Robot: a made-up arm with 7 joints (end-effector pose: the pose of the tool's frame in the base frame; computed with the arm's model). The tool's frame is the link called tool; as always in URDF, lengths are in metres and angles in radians.
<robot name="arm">
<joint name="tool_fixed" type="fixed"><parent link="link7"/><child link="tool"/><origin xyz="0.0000 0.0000 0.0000" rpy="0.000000 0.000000 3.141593"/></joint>
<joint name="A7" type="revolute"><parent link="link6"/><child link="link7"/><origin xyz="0.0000 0.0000 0.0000" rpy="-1.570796 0.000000 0.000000"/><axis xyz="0 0 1"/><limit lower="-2.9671" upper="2.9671" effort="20" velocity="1.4"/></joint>
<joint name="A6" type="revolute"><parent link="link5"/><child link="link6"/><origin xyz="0.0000 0.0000 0.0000" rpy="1.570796 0.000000 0.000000"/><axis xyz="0 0 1"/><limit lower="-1.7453" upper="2.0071" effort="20" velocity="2"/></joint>
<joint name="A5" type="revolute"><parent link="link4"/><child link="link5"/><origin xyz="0.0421 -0.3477 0.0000" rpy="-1.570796 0.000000 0.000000"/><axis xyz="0 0 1"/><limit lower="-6.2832" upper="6.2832" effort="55" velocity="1.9"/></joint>
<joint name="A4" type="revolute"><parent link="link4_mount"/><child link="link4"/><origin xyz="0.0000 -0.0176 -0.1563" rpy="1.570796 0.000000 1.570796"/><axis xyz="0 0 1"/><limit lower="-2.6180" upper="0.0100" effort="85" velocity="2.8"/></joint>
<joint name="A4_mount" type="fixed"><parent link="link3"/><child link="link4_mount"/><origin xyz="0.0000 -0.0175 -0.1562"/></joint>
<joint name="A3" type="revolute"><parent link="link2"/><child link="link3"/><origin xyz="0.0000 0.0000 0.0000" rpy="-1.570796 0.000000 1.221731"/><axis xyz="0 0 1"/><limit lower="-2.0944" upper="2.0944" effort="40" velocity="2.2"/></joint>
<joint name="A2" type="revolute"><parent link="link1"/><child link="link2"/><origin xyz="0.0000 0.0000 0.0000" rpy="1.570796 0.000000 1.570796"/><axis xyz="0 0 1"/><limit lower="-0.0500" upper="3.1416" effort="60" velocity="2.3"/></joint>
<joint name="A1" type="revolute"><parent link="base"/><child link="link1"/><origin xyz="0.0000 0.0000 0.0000" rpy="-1.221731 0.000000 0.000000"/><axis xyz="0 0 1"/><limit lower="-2.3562" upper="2.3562" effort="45" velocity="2.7"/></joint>
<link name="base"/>
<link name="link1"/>
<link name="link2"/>
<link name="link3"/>
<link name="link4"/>
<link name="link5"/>
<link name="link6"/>
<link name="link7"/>
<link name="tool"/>
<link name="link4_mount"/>
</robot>
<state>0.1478 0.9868 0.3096 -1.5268 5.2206 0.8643 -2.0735</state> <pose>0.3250 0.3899 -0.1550 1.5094 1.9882 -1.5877</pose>
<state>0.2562 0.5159 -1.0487 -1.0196 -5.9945 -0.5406 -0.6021</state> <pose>0.0054 0.0355 -0.6130 -0.1763 -1.0390 -1.2149</pose>
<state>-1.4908 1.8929 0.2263 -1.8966 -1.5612 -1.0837 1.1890</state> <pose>-0.0486 0.1009 0.4341 -2.4599 1.0826 1.6135</pose>
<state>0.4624 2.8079 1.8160 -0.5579 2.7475 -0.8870 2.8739</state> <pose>0.2282 0.0529 0.6127 2.2764 -1.1007 0.3397</pose>
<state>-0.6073 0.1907 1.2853 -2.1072 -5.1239 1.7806 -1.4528</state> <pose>0.2093 0.3342 -0.0121 0.3276 -1.6569 -0.8239</pose>
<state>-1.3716 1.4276 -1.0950 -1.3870 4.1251 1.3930 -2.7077</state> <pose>0.5104 0.1761 0.1381 -0.8963 -2.7337 -1.1548</pose>
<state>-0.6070 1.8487 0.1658 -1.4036 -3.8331 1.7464 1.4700</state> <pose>0.2824 0.3098 0.3626 -0.8484 -0.0061 1.0056</pose>
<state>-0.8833 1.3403 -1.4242 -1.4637 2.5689 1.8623 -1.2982</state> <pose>0.4413 0.2159 -0.2314 -1.3625 0.2970 -1.2266</pose>
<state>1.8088 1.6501 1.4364 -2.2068 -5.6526 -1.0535 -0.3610</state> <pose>0.2685 0.2493 -0.0284 0.1674 -2.0802 -1.7430</pose>
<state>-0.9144 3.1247 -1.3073 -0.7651 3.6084 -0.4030 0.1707</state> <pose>-0.3320 0.2922 0.4644 -0.2320 2.3542 -0.8920</pose>
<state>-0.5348 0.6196 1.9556 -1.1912 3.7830 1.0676 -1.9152</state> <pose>0.0821 0.5418 -0.2188 -0.1297 1.8103 -0.4842</pose>
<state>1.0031 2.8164 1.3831 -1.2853 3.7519 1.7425 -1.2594</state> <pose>0.5173 -0.0787 0.2384 -1.7303 -0.4245 -1.6761</pose>
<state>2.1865 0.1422 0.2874 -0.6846 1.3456 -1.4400 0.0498</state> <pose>-0.6199 -0.1201 0.1450 2.0432 -0.0151 0.1765</pose>
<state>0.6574 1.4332 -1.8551 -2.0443 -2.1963 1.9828 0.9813</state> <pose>-0.3240 0.0920 -0.2355 0.8988 -1.1682 -1.1258</pose>
